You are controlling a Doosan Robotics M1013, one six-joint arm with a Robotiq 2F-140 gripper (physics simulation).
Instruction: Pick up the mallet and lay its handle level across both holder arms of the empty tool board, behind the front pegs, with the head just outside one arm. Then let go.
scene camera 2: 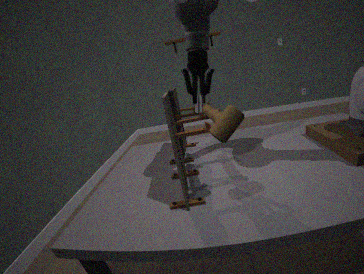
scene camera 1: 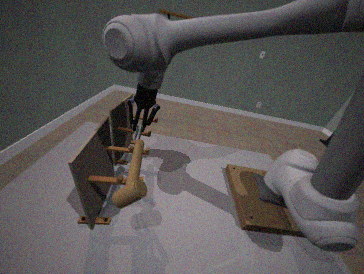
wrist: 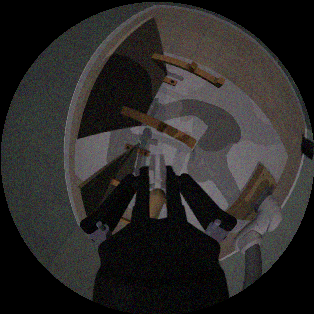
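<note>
The tan wooden mallet (scene camera 1: 131,191) (scene camera 2: 228,123) lies across the two holder arms of the near tool board (scene camera 1: 90,175), behind their front pegs, its head just outside the near arm. In the wrist view part of its handle (wrist: 157,206) shows beyond the fingers. The far tool board (scene camera 1: 121,116) (wrist: 110,95) is empty; in the wrist view its holder arms (wrist: 160,127) stick out with pegs. My gripper (scene camera 1: 138,134) (scene camera 2: 199,106) (wrist: 156,161) points down with its fingers together, close beside the far end of the handle. I see no part of the mallet between the pads.
A wooden base plate (scene camera 1: 240,197) (scene camera 2: 327,140) (wrist: 255,187) under the robot's base is on the right. Small wooden feet (scene camera 1: 95,220) (scene camera 2: 187,203) hold the near board upright on the pale table top (scene camera 1: 190,250) (scene camera 2: 125,220).
</note>
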